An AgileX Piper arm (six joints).
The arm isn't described. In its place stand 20 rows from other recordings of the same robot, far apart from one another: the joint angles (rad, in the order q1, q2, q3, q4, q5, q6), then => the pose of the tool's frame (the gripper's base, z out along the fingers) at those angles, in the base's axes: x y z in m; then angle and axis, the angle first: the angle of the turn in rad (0 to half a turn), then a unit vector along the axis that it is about.
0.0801, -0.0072, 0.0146, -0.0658, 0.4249, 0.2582 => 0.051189 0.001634 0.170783 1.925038 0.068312 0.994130 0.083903
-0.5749, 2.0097, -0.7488, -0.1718, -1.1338, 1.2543 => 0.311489 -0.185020 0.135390 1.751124 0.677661 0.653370 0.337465
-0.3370, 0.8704, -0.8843, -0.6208, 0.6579, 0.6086 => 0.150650 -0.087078 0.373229 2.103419 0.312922 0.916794 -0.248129
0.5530, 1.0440, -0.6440, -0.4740, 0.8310, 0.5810 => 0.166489 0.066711 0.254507 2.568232 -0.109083 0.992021 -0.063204
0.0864, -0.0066, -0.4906, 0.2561, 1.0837, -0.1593 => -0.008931 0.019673 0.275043 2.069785 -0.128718 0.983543 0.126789
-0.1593, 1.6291, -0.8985, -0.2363, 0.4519, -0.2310 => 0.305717 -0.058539 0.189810 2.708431 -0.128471 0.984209 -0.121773
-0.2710, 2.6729, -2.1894, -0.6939, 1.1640, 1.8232 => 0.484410 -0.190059 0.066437 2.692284 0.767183 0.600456 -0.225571
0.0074, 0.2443, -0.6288, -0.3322, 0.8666, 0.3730 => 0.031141 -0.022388 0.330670 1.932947 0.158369 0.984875 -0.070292
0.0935, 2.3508, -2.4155, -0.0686, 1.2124, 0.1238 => 0.513310 0.042268 0.277070 2.627027 0.011495 0.999911 -0.006780
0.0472, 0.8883, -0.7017, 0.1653, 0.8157, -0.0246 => 0.158422 0.018399 0.292264 2.490050 0.000340 0.996539 0.083129
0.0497, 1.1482, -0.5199, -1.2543, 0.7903, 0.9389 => 0.192986 -0.051926 0.235853 2.521886 0.021634 0.924699 -0.380083
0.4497, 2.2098, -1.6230, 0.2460, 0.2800, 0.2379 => 0.443246 0.220749 0.162513 2.460063 -0.001696 0.976959 0.213419
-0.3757, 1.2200, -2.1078, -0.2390, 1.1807, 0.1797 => 0.131144 -0.073146 0.604113 1.824163 0.308889 0.925029 -0.221153
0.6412, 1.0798, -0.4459, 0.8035, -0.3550, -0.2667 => 0.182578 0.107868 0.253070 1.973512 0.024633 0.959136 0.281873
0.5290, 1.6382, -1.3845, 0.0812, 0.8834, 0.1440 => 0.302561 0.183478 0.303581 2.676052 -0.172874 0.977214 0.123152
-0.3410, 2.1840, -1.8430, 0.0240, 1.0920, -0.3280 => 0.436656 -0.152896 0.201365 2.921728 0.010821 0.999592 -0.026430
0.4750, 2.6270, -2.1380, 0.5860, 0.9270, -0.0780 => 0.453601 0.278537 0.073377 3.013619 -0.120958 0.955607 0.268670
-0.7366, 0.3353, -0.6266, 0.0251, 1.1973, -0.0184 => 0.025919 -0.020635 0.299044 2.435098 0.348334 0.928057 -0.131812
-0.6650, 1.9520, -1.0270, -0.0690, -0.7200, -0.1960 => 0.329349 -0.253001 0.188333 1.846589 0.175573 0.921055 -0.347609
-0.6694, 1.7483, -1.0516, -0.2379, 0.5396, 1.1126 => 0.262972 -0.222135 0.186680 2.696902 0.718223 0.694976 -0.034115
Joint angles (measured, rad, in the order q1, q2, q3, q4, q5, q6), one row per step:
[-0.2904, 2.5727, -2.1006, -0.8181, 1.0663, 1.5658]
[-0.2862, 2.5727, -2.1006, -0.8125, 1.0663, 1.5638]
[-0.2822, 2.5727, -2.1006, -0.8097, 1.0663, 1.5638]
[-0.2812, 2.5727, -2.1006, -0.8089, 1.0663, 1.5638]
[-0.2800, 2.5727, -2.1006, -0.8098, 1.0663, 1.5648]
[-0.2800, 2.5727, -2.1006, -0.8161, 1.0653, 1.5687]
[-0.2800, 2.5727, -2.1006, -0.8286, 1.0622, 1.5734]
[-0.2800, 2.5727, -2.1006, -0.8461, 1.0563, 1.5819]
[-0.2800, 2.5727, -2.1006, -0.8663, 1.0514, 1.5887]
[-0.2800, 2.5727, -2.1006, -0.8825, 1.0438, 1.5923]
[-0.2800, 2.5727, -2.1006, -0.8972, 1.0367, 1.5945]
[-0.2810, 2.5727, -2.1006, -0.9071, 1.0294, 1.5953]
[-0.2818, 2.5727, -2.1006, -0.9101, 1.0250, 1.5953]
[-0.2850, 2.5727, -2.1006, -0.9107, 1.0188, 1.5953]
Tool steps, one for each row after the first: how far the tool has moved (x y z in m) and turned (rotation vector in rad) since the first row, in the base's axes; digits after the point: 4 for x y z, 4 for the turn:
[0.0008, 0.0024, -0.0003, 0.0049, -0.0001, 0.0036]
[0.0016, 0.0044, -0.0005, 0.0074, -0.0009, 0.0065]
[0.0018, 0.0050, -0.0005, 0.0081, -0.0011, 0.0072]
[0.0021, 0.0055, -0.0004, 0.0073, -0.0015, 0.0080]
[0.0022, 0.0051, -0.0001, 0.0020, -0.0032, 0.0082]
[0.0025, 0.0044, 0.0006, -0.0088, -0.0054, 0.0116]
[0.0032, 0.0035, 0.0015, -0.0235, -0.0110, 0.0160]
[0.0038, 0.0024, 0.0026, -0.0407, -0.0139, 0.0223]
[0.0046, 0.0016, 0.0035, -0.0541, -0.0177, 0.0312]
[0.0054, 0.0009, 0.0043, -0.0662, -0.0204, 0.0404]
[0.0059, 0.0000, 0.0049, -0.0742, -0.0235, 0.0478]
[0.0062, -0.0005, 0.0050, -0.0763, -0.0257, 0.0513]
[0.0061, -0.0020, 0.0050, -0.0763, -0.0298, 0.0527]

